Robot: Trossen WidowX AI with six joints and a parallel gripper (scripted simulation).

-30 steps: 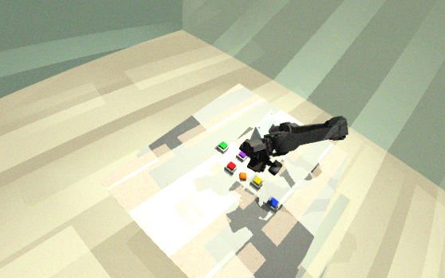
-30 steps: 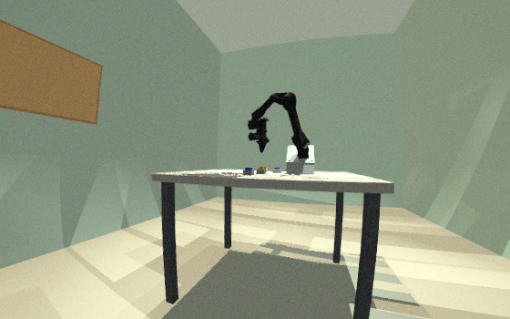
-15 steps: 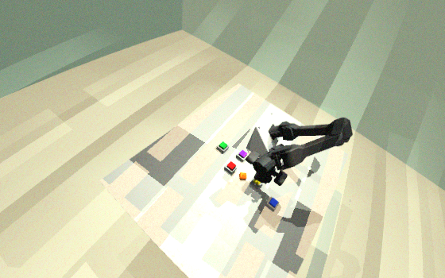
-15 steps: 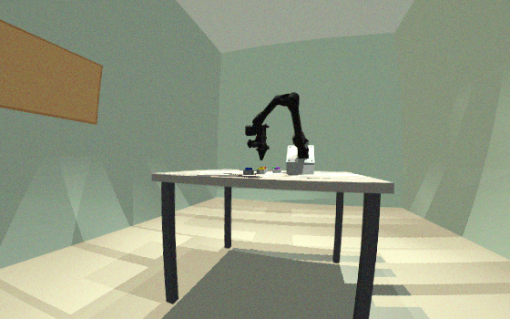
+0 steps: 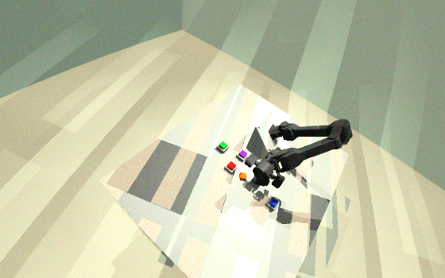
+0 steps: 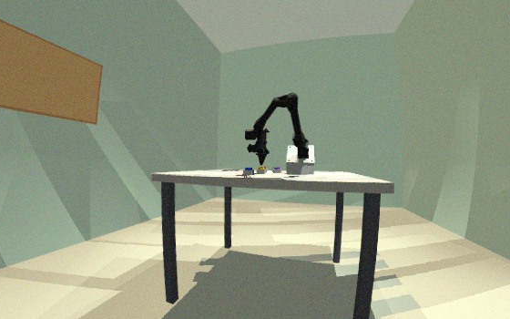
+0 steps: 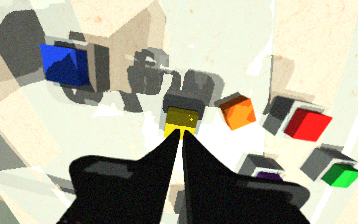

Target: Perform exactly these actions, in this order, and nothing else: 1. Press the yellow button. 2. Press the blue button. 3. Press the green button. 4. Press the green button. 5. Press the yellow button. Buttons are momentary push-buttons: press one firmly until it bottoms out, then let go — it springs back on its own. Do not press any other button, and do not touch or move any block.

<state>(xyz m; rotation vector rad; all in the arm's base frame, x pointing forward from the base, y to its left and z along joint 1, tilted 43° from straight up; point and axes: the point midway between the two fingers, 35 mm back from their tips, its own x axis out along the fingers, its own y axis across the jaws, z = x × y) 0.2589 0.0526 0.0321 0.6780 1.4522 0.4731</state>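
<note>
My gripper tip is now 20 mm above the yellow button. The rest, counted from my gripper tip: orange block: 10 mm ahead, 70 mm to the right, 40 mm below; red button: 10 mm ahead, 150 mm to the right, 20 mm below; blue button: 50 mm ahead, 110 mm to the left, 20 mm below.
</note>
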